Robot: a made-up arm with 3 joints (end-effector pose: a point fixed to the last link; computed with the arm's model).
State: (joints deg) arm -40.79 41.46 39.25
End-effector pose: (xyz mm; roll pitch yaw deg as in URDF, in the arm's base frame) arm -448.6 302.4 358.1 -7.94 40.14 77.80
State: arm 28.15 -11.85 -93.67
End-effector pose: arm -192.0 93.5 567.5 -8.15 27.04 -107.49
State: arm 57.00 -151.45 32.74
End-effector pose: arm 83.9 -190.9 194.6 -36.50 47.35 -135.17
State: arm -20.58 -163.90 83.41
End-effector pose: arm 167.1 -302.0 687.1 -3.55 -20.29 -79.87
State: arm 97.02 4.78 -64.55
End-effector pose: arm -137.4 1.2 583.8 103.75 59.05 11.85
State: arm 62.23 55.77 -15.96
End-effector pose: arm -332.3 100.9 673.1 55.57 -34.50 21.22
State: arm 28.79 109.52 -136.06
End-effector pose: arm -142.7 -189.9 412.5 26.18 12.43 -23.65
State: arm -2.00 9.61 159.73
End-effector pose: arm -501.3 236.9 539.6 1.97 0.37 169.34
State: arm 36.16 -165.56 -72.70
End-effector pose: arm -94.2 -73.8 456.2 -21.02 -30.12 127.45
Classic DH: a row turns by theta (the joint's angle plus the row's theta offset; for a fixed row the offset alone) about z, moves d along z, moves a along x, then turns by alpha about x. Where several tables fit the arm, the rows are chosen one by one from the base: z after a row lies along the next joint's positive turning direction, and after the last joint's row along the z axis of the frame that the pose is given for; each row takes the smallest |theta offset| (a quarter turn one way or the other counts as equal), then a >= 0, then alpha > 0; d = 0 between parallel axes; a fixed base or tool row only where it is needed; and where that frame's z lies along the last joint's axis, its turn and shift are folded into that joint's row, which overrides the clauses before.
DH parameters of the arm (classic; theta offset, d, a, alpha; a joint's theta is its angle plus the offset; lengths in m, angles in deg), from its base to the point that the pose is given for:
base (fixed): 90 0.4927 0.0656 90
joint 1: 0 -0.1341 -0.0307 -90
joint 2: 27.1 0 0.2945 0
joint 3: 84.18 0 -0.1945 0
tool (fixed): 158.71 0.0528 0 0

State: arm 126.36 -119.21 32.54
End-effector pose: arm 241.2 152.5 285.5 175.50 53.51 84.41
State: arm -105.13 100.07 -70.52
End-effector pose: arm -245.9 131.7 534.8 -107.26 28.42 -8.41
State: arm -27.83 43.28 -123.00
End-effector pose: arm -309.7 4.0 584.9 -5.38 -27.35 -78.42
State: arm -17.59 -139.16 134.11
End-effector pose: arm 325.6 -1.3 569.3 -17.53 -1.53 -4.82
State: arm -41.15 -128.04 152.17
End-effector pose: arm 291.6 139.4 498.3 -38.58 15.60 18.63
